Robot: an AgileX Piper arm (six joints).
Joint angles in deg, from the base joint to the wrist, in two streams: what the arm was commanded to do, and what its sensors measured. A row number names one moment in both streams.
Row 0, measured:
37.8, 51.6, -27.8, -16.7, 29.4, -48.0
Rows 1 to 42, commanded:
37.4, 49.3, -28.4, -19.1, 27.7, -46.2
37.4, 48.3, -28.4, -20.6, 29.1, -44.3
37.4, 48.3, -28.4, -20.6, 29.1, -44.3
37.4, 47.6, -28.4, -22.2, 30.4, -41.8
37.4, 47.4, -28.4, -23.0, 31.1, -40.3
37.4, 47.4, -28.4, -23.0, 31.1, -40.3
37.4, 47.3, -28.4, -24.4, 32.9, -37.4
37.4, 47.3, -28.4, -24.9, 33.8, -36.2
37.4, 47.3, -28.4, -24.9, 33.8, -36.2
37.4, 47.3, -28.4, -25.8, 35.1, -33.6
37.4, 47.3, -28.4, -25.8, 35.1, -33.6
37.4, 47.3, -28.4, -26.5, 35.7, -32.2
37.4, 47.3, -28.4, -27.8, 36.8, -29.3
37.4, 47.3, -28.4, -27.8, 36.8, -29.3
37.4, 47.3, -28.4, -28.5, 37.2, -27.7
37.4, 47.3, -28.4, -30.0, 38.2, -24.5
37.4, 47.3, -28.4, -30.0, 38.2, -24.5
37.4, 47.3, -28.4, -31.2, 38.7, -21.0
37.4, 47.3, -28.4, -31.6, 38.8, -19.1
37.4, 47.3, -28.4, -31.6, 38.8, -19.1
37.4, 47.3, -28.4, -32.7, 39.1, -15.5
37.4, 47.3, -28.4, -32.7, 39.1, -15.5
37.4, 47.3, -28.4, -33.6, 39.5, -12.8
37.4, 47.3, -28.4, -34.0, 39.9, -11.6
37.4, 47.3, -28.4, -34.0, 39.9, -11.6
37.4, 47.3, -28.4, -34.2, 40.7, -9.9
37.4, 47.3, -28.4, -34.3, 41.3, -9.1
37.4, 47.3, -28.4, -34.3, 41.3, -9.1
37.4, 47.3, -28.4, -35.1, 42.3, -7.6
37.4, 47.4, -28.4, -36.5, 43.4, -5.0
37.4, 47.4, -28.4, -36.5, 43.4, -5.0
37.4, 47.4, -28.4, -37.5, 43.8, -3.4
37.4, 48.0, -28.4, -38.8, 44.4, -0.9
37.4, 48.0, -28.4, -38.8, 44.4, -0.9
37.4, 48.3, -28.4, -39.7, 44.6, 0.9
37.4, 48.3, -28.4, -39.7, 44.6, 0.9
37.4, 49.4, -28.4, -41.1, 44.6, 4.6
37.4, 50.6, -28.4, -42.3, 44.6, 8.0
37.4, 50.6, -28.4, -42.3, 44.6, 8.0
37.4, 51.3, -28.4, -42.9, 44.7, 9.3
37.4, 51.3, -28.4, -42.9, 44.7, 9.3
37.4, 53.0, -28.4, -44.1, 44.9, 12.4
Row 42, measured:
37.8, 51.3, -27.8, -38.8, 45.9, 8.2
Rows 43 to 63, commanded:
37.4, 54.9, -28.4, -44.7, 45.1, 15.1
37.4, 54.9, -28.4, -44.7, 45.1, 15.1
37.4, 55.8, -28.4, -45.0, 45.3, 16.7
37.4, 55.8, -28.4, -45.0, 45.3, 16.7
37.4, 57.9, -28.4, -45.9, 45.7, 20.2
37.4, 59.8, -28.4, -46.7, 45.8, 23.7
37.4, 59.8, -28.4, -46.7, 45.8, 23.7
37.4, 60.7, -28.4, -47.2, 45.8, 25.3
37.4, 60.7, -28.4, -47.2, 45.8, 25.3
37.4, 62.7, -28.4, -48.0, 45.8, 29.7
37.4, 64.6, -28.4, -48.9, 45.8, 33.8
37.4, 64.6, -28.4, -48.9, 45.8, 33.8
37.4, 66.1, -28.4, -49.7, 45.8, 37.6
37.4, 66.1, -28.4, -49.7, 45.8, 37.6
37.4, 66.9, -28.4, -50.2, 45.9, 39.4
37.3, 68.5, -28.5, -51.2, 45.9, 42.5
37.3, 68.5, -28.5, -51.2, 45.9, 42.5
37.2, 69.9, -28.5, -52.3, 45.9, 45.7
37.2, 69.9, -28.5, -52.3, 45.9, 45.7
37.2, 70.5, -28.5, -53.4, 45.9, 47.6
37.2, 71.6, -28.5, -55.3, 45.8, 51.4
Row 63, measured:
37.6, 70.4, -27.8, -48.9, 45.1, 46.4
